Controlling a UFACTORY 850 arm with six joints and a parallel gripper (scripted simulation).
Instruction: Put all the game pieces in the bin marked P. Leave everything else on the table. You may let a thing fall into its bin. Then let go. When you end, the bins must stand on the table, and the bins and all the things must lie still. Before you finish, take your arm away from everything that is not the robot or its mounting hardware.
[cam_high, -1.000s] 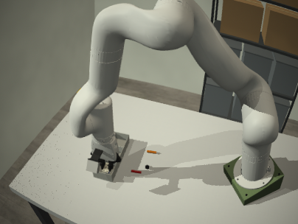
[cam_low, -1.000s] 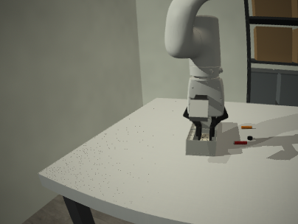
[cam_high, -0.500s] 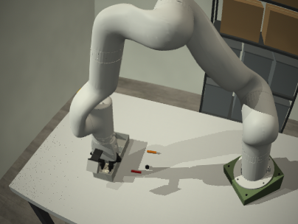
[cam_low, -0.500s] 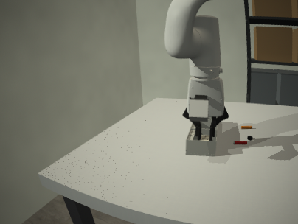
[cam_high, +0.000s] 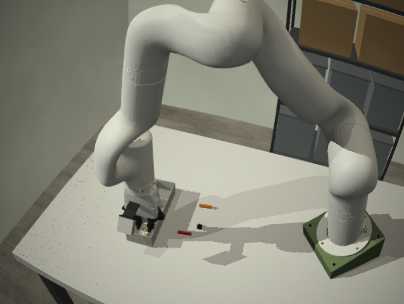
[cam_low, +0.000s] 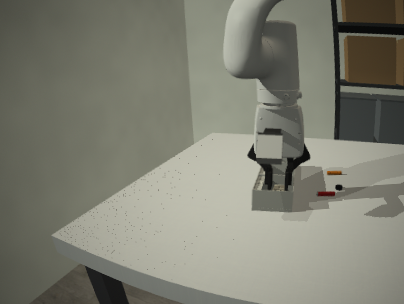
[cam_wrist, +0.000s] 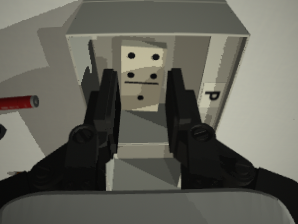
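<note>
Now: the beige tile 3 cm below my hand. From my hand the other things lie so: red stick: 10 cm behind, 7 cm to the right, 5 cm below; then blue die: 4 cm below; then grey bin: 3 cm ahead, 8 cm to the right, 3 cm below.
</note>
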